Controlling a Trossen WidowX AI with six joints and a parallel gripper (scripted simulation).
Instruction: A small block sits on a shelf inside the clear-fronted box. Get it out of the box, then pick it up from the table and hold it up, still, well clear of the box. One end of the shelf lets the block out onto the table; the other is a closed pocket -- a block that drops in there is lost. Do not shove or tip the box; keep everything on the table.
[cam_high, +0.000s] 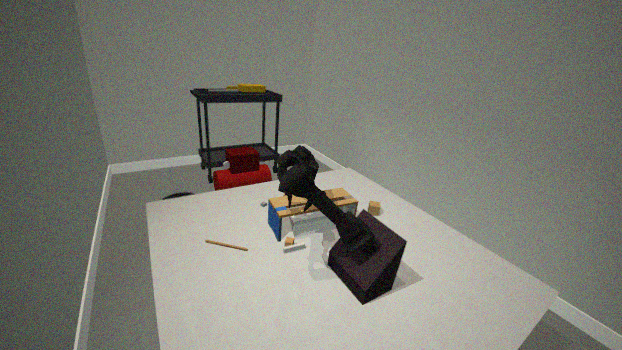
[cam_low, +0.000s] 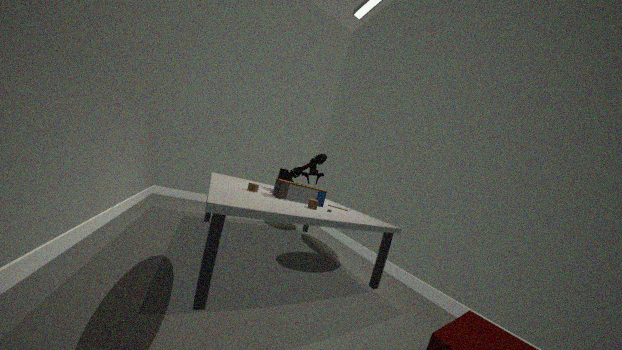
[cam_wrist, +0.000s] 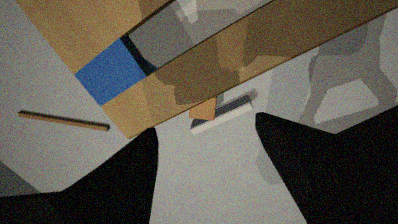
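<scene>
My gripper tip is now 40 mm past the tan block, 40 mm to the right of it and 130 mm above it. Round my gripper tip: thin wooden stick 40 mm ahead, 280 mm to the left, 140 mm below; box 40 mm ahead, 120 mm to the right, 90 mm below.
</scene>
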